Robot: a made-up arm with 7 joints. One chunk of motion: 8 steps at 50 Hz.
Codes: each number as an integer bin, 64 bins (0 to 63) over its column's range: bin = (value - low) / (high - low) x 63, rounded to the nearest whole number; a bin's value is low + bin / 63 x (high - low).
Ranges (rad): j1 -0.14..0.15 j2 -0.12..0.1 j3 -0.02..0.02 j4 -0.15..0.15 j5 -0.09..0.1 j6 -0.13..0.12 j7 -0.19..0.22
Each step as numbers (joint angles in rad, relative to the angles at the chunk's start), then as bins.
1 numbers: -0.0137 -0.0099 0.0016 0.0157 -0.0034 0.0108 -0.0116
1 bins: 27 32 34 35 29 35 27
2 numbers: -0.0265 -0.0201 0.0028 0.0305 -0.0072 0.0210 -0.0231
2 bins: 25 29 36 38 27 38 26
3 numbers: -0.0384 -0.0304 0.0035 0.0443 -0.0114 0.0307 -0.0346
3 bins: 22 26 37 41 26 40 24
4 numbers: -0.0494 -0.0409 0.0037 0.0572 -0.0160 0.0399 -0.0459
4 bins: 20 23 37 44 25 43 22
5 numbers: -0.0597 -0.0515 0.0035 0.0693 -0.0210 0.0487 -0.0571
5 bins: 17 20 37 46 23 45 20
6 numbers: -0.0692 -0.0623 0.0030 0.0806 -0.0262 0.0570 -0.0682
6 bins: 15 17 36 48 21 47 19
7 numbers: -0.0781 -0.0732 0.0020 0.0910 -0.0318 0.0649 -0.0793
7 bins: 13 13 35 51 19 49 17
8 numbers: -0.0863 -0.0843 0.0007 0.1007 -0.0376 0.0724 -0.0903
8 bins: 12 10 33 53 17 51 15
